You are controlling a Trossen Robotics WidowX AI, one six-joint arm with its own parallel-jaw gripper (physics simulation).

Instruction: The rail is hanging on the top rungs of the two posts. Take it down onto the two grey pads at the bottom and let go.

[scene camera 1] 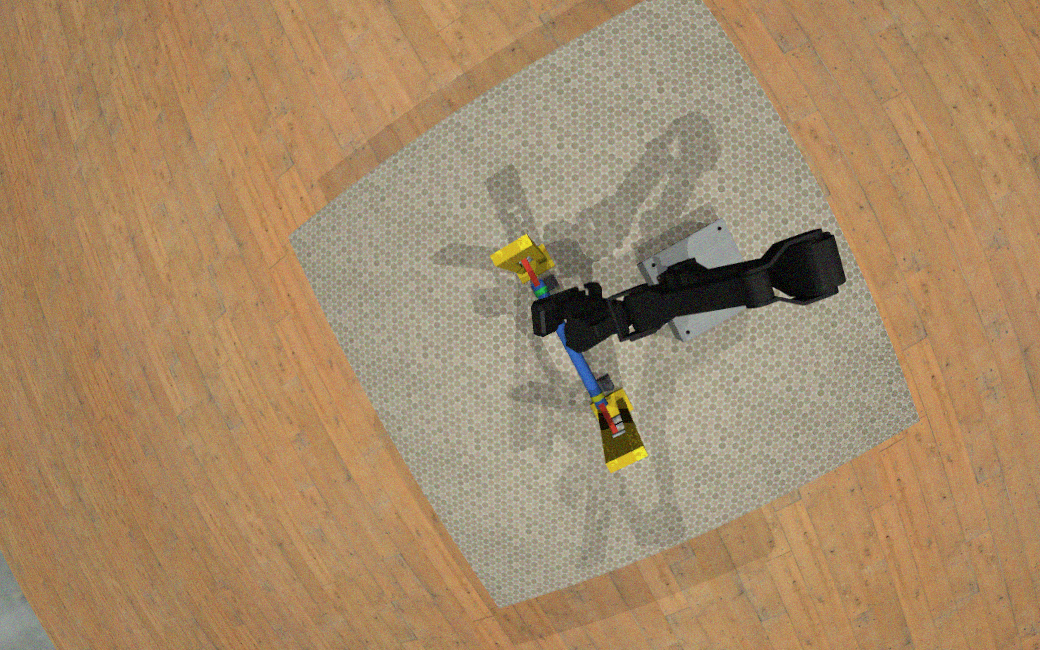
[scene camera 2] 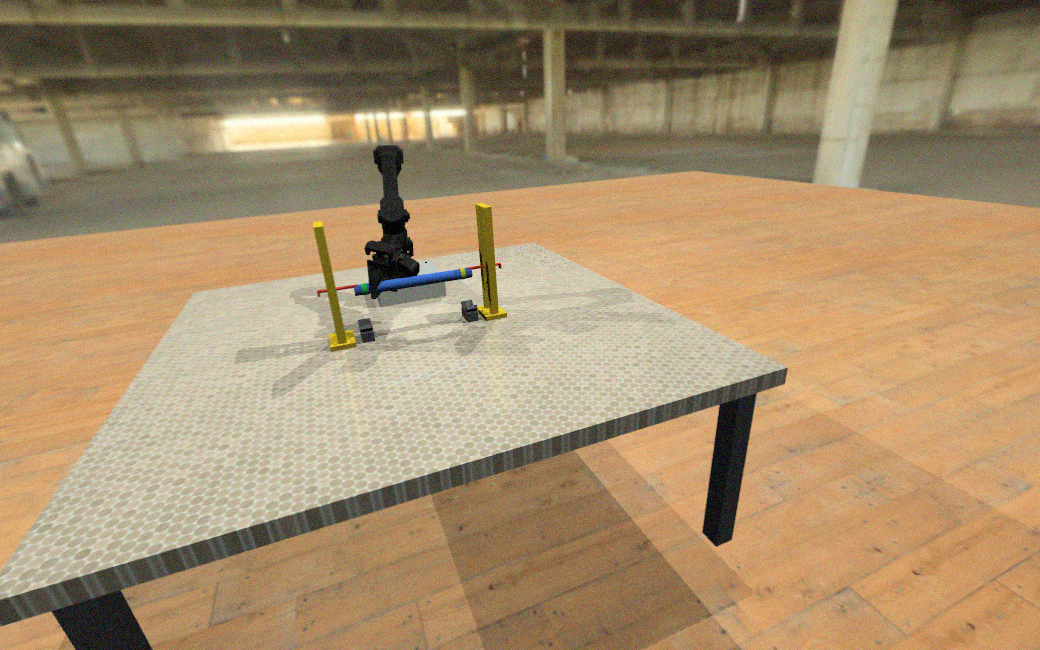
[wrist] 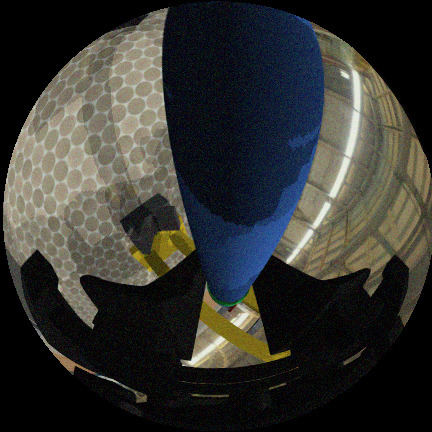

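The blue rail, with red end rods, spans the two yellow posts, its rods at the posts well above the table. The left post in scene camera 2 is nearer the rail's green band; the right post is nearer its yellow band. My gripper is shut on the rail near the green band, with blue tube between its fingers in the wrist view. One dark grey pad and the other pad sit low by the post feet. The rungs are mostly hidden.
The arm's grey base plate lies behind the rail in scene camera 2. The patterned table top carries the posts, pads and base plate. The arm reaches over the base plate to the rail.
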